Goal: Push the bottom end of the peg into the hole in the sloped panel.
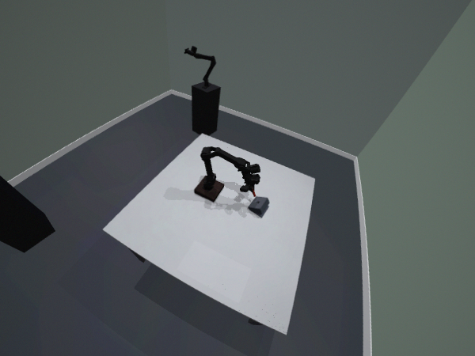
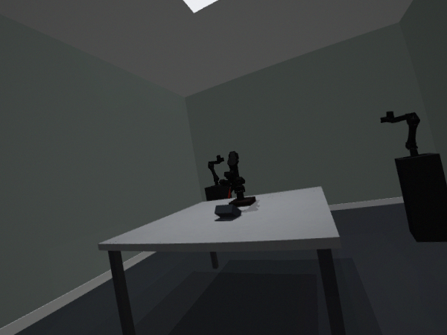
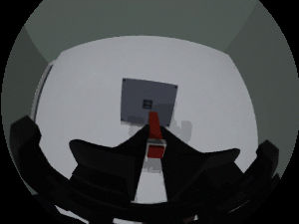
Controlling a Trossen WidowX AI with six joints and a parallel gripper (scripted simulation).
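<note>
My gripper tip is now 80 mm short of the sloped panel, 10 mm to the right of it and 110 mm above it. The rest, counted from my gripper tip: peg 10 mm behind, 10 mm above.
</note>
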